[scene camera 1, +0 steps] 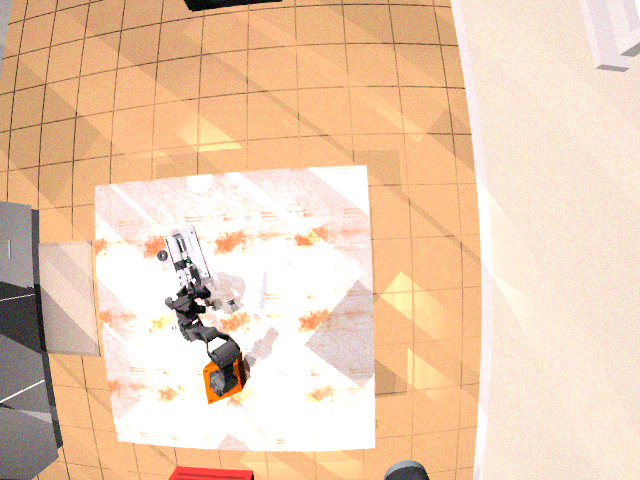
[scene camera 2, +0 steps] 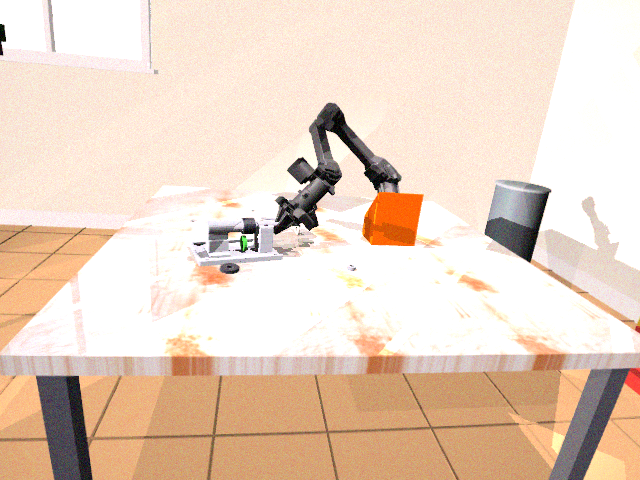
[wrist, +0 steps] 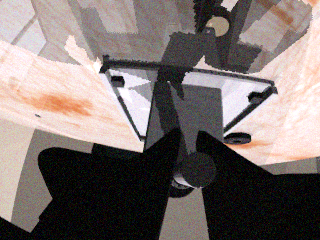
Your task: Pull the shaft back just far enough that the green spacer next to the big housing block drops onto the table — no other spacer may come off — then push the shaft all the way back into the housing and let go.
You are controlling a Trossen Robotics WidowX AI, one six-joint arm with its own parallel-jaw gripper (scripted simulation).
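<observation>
Scene camera 2: my gripper [scene camera 2: 273, 232], a housing block [scene camera 2: 217, 249]. Scene camera 1: housing block [scene camera 1: 183, 245]. Wrist view: housing block [wrist: 153, 98], my gripper [wrist: 187, 135].
</observation>
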